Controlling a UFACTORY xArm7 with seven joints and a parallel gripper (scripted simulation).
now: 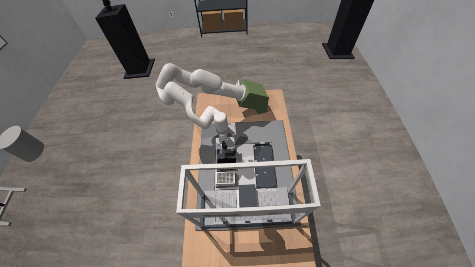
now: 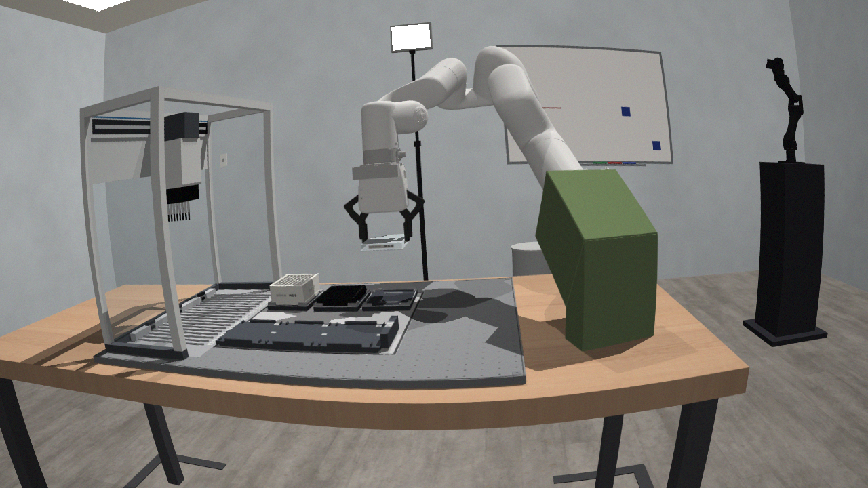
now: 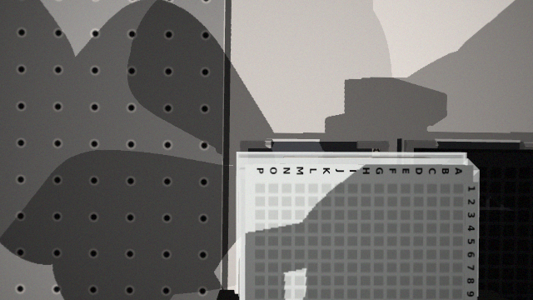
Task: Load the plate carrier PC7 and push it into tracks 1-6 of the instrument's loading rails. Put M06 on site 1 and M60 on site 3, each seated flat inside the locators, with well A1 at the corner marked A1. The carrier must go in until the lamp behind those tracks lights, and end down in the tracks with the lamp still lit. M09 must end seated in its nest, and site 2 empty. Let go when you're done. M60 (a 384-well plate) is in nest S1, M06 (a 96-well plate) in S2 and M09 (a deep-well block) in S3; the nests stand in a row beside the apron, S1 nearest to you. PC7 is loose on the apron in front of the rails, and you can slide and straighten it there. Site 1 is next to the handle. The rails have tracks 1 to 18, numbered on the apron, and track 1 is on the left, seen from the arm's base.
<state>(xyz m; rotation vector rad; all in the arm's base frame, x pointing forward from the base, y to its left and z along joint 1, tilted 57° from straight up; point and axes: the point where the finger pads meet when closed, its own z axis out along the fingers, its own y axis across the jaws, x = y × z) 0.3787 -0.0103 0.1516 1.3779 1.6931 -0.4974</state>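
Right now the dark plate carrier PC7 is 260 mm to the left of my hand, 120 mm below it and 120 mm ahead of it. The rest, counted from my hand: 384-well plate M60: 10 mm below; then black 96-well plate M06: 120 mm below, 110 mm ahead; then nest S1: 130 mm below.
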